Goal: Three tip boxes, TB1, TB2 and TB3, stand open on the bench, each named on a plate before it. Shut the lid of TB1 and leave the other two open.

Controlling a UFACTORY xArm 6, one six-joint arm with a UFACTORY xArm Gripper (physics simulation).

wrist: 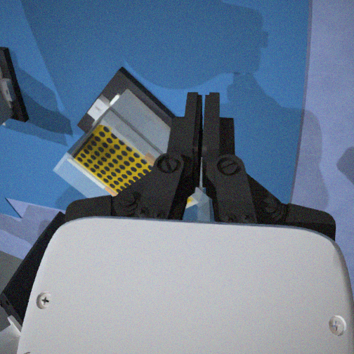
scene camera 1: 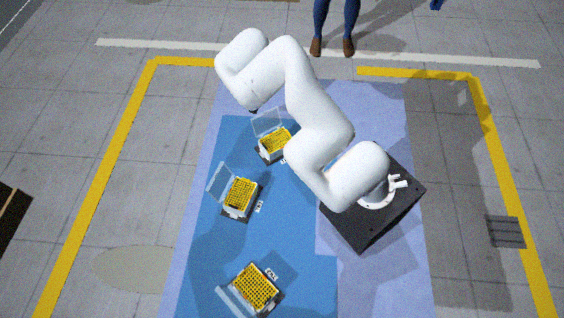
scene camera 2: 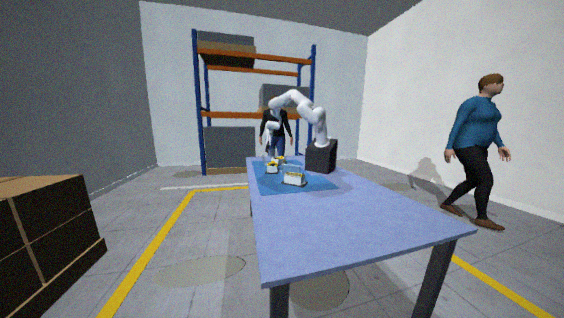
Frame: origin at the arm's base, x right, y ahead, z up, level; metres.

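Seen in the pictures: gripper, between the fingertips: (scene camera 1: 253, 112) (scene camera 2: 266, 152); arm's base, origin of its link: (scene camera 2: 322, 144).
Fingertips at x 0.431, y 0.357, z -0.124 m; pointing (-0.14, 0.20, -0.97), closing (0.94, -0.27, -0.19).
Offsets run from my fingertips to a thing's middle. "spot": to the spot under its first point. Level surfaces: height alone.
TB1 @[dy -0.085, dx -0.115, dz -0.038 m] (scene camera 1: 274, 142) (wrist: 112, 160), a white box with a yellow rack, stands at the mat's far end. Its clear lid @[spot: dy -0.055, dx -0.052, dz -0.008 m] (scene camera 1: 267, 122) stands upright, open, on the side away from the arm's base; its plate is partly hidden. TB3 (scene camera 1: 241, 194) (scene camera 2: 272, 168) and TB2 (scene camera 1: 255, 286) (scene camera 2: 294, 178) are open too, with lids raised. My gripper (wrist: 203, 113) is shut and empty. It hangs on the hinge side of TB1, its fingers overlapping the box's right part in the wrist view. Its fingers are mostly hidden in scene camera 1. Whether it touches the lid I cannot tell.
The blue mat @[dz -0.103 m] (scene camera 1: 300, 280) lies on the lavender bench @[dz -0.105 m] (scene camera 1: 380, 290) (scene camera 2: 350, 220). The arm's black base block (scene camera 1: 360, 240) (scene camera 2: 320, 157) stands beside the mat. TB3 stands between TB1 and TB2. Two people stand off the bench, one beyond its far end.
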